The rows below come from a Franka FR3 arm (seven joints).
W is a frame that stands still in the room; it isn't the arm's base.
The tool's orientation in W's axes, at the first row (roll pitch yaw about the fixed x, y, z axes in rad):
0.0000, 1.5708, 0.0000
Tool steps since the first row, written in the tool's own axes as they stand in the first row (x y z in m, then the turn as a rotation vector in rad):
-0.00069, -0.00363, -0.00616, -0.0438, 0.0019, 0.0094
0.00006, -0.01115, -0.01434, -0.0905, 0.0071, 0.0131
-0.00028, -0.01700, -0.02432, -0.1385, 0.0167, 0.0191
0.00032, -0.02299, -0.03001, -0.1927, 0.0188, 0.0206
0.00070, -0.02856, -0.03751, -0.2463, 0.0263, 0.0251
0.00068, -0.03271, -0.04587, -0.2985, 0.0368, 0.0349
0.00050, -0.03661, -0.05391, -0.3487, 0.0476, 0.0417
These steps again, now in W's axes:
-0.00616, -0.00363, 0.00069, 0.0094, 0.0019, 0.0438
-0.01434, -0.01115, -0.00006, 0.0131, 0.0071, 0.0905
-0.02432, -0.01700, 0.00028, 0.0191, 0.0167, 0.1385
-0.03001, -0.02299, -0.00032, 0.0206, 0.0188, 0.1927
-0.03751, -0.02856, -0.00070, 0.0251, 0.0263, 0.2463
-0.04587, -0.03271, -0.00068, 0.0349, 0.0368, 0.2985
-0.05391, -0.03661, -0.00050, 0.0417, 0.0476, 0.3487

